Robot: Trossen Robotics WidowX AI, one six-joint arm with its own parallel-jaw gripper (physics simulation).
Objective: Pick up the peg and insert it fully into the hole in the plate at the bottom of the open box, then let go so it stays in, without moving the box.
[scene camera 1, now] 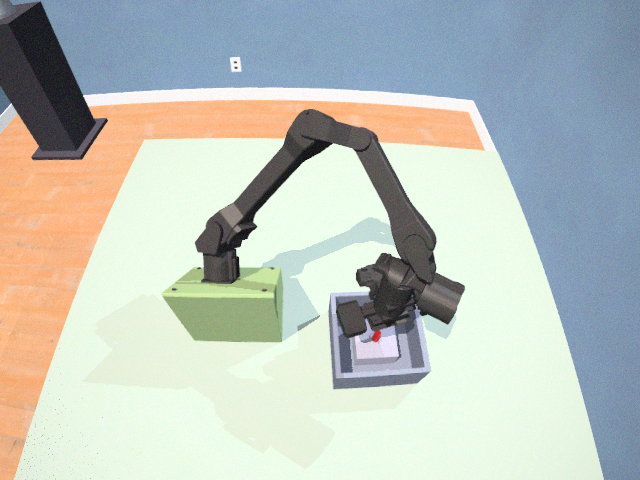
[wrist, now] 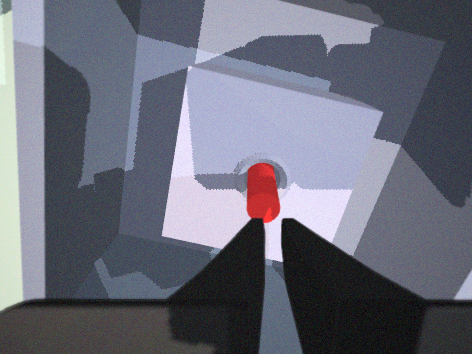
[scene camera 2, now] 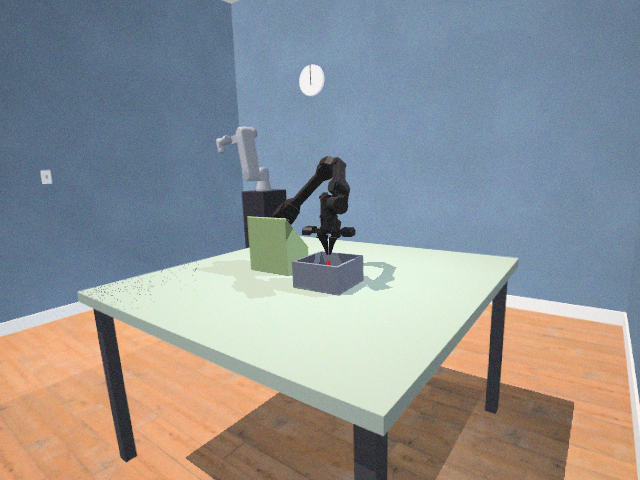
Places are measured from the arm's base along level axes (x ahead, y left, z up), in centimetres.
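Pixels of known places: gripper, fingertip midpoint: (scene camera 1: 380, 327) (wrist: 271, 230) (scene camera 2: 328, 254); arm's base at its link origin: (scene camera 1: 221, 279) (scene camera 2: 275, 231).
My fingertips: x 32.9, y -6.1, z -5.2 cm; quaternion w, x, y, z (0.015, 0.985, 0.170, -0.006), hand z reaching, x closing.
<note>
For each thing: its middle in the pictures, then the offset to it from my fingertips. "spot": a spot on its surface instead. Level surfaces: height alone.
- red peg at the middle of its body: (wrist: 260, 173) (scene camera 1: 374, 339) (scene camera 2: 328, 271) dz -6.3, dx -0.1, dy -0.4 cm
- round hole at a spot on its surface: (wrist: 283, 176) spot: dz -5.2, dx +0.8, dy +0.2 cm
- pale plate at the middle of its body: (wrist: 261, 164) (scene camera 1: 374, 341) dz -7.7, dx -0.1, dy -0.3 cm
- open grey-blue box at the middle of its body: (wrist: 261, 173) (scene camera 1: 375, 339) (scene camera 2: 328, 271) dz -6.2, dx -0.1, dy -0.3 cm
- pale green table at its surface level: dz -11.1 cm
The red peg (scene camera 1: 376, 335) (scene camera 2: 328, 262) (wrist: 262, 192) stands in the round hole (wrist: 283, 176) of the pale plate (scene camera 1: 377, 352) (wrist: 295, 120), with a good length showing above the plate. How deep its lower end sits is hidden. The plate lies at the bottom of the open grey-blue box (scene camera 1: 382, 373) (scene camera 2: 314, 276) (wrist: 31, 165). My gripper (scene camera 2: 328, 253) (wrist: 271, 230) is shut, with a narrow empty gap between the fingers. Its fingertips are above the peg's top end, close to it in the wrist view, and do not hold it.
The green base block (scene camera 1: 237, 317) (scene camera 2: 268, 245) of my arm stands beside the box on the pale green table (scene camera 1: 491, 413) (scene camera 2: 361, 346). The box's raised walls surround the plate. A dark pedestal (scene camera 1: 51, 82) (scene camera 2: 263, 204) with a light grey arm (scene camera 2: 248, 155) stands beyond the table.
</note>
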